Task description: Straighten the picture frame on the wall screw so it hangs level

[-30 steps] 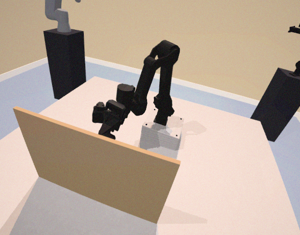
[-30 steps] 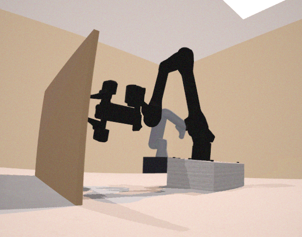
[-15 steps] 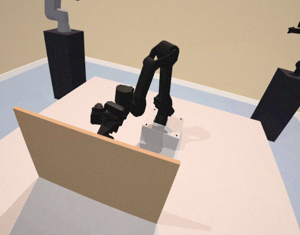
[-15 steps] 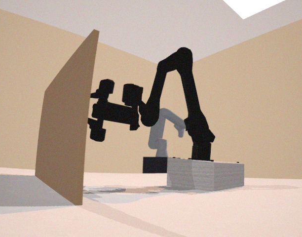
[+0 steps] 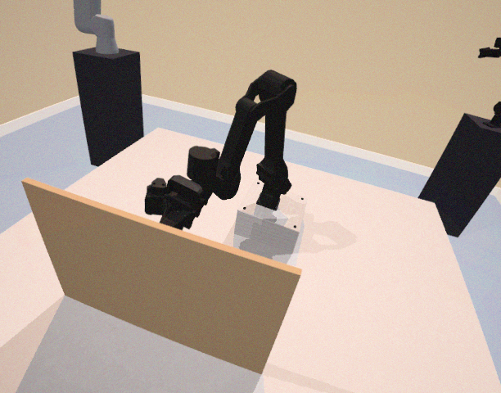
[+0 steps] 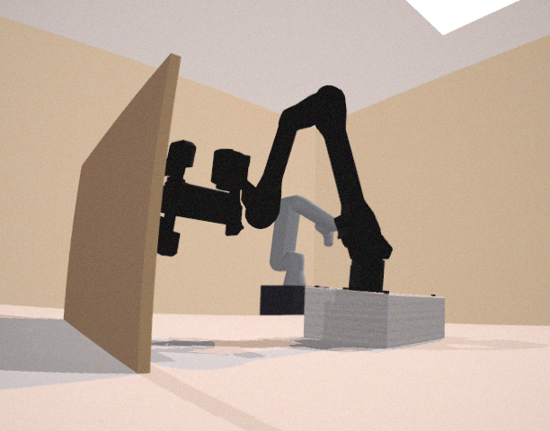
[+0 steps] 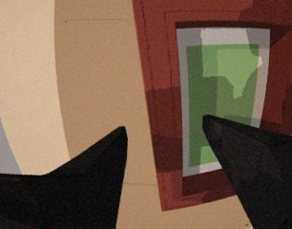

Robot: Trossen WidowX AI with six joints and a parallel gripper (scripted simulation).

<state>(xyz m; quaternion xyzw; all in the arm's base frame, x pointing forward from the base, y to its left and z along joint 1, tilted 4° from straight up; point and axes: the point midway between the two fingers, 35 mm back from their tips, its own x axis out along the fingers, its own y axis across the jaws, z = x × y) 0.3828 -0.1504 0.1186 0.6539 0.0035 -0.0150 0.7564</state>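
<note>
My gripper tip is 20 mm short of the picture frame, 10 mm to the left of it and 50 mm above it. From my gripper tip the other things lie so: tan wall board (30 mm ahead, 10 mm to the left, 70 mm below).
</note>
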